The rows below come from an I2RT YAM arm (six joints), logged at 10 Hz.
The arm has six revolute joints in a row. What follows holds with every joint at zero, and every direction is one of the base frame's. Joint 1 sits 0.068 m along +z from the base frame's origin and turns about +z. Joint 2 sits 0.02 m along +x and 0.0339 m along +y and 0.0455 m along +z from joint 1 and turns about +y. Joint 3 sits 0.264 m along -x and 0.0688 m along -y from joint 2 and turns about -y. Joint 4 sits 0.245 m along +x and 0.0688 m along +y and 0.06 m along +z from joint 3 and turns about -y. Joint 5 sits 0.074 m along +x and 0.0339 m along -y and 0.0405 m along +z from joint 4 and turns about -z. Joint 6 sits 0.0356 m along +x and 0.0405 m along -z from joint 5 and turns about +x. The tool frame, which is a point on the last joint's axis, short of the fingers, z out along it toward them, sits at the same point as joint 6; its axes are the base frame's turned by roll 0, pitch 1.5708 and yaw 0 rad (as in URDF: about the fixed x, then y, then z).
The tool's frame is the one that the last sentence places.
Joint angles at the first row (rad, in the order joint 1, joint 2, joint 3, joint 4, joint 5, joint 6):
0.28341, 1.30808, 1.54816, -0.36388, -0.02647, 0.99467
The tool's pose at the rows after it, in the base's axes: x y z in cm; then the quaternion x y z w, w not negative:
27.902 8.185 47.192 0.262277 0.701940 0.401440 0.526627
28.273 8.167 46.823 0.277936 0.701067 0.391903 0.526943
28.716 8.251 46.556 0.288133 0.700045 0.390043 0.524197
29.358 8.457 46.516 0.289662 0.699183 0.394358 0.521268
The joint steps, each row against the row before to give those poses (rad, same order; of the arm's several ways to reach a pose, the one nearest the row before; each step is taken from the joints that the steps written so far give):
0.00077, 0.02447, 0.01923, 0.00571, 0.01699, 0.01306
-0.00036, 0.00925, -0.00261, -0.00276, 0.03106, 0.01218
0.00006, 0.01325, 0.00226, 0.00216, 0.01269, 0.01531
-0.00008, 0.02285, 0.01539, 0.00814, -0.00568, 0.00942

